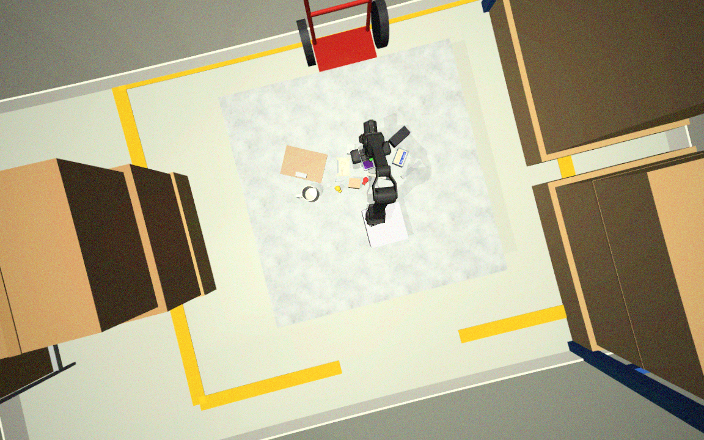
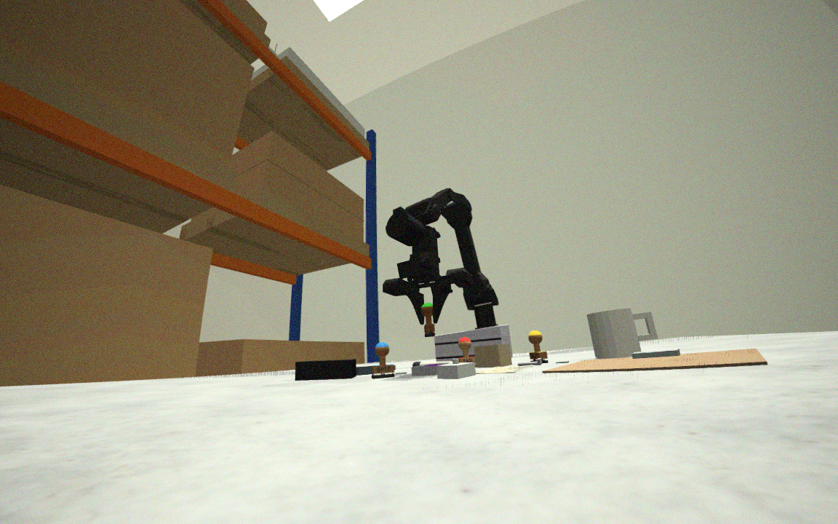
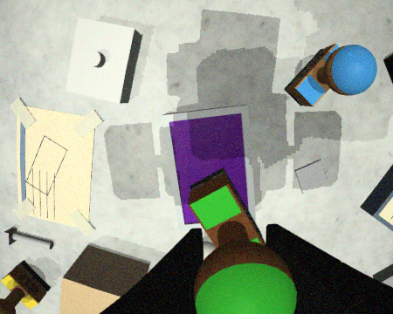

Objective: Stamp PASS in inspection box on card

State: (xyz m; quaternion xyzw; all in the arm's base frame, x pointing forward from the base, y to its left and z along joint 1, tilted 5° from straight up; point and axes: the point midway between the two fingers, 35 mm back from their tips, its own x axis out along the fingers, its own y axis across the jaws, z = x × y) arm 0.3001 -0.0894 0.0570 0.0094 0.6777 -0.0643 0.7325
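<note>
My gripper tip is 10 mm to the right of the purple ink pad and 90 mm above it. Round my gripper tip: blue-knobbed stamp: 60 mm ahead, 80 mm to the right, 80 mm below; then red-knobbed stamp: 100 mm behind, 50 mm to the left, 80 mm below; then green-knobbed stamp: right at my gripper tip.
</note>
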